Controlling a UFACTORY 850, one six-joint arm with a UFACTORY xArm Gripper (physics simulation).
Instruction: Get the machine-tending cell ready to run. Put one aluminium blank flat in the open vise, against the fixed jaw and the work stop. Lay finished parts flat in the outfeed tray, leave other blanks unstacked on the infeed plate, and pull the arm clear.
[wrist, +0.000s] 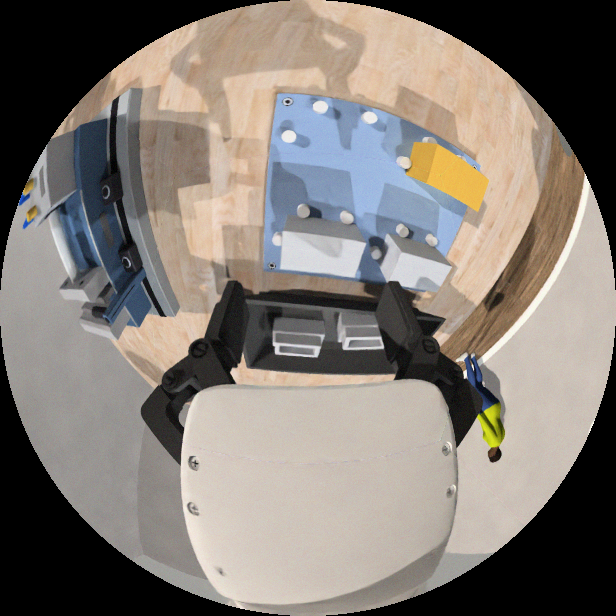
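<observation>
The blue infeed plate (362, 183) with white pegs lies on the wooden bench. Two aluminium blanks lie flat and apart along its near edge, a larger one (321, 247) and a smaller one (414, 263). An orange block (449, 174) lies at the plate's far right. The black outfeed tray (321, 339) sits just below the plate and holds two grey slotted finished parts (297, 337) (359, 333) side by side. The blue and grey vise (109, 212) stands at the left edge; its jaw gap is hard to see. My gripper (313, 293) is open and empty, its fingers straddling the tray from above.
The bench's dark front edge (534, 247) curves down the right side, with grey floor beyond it. A small figure in a yellow vest (488, 413) stands on the floor at the right. Small yellow and blue fittings (28, 201) show at the far left.
</observation>
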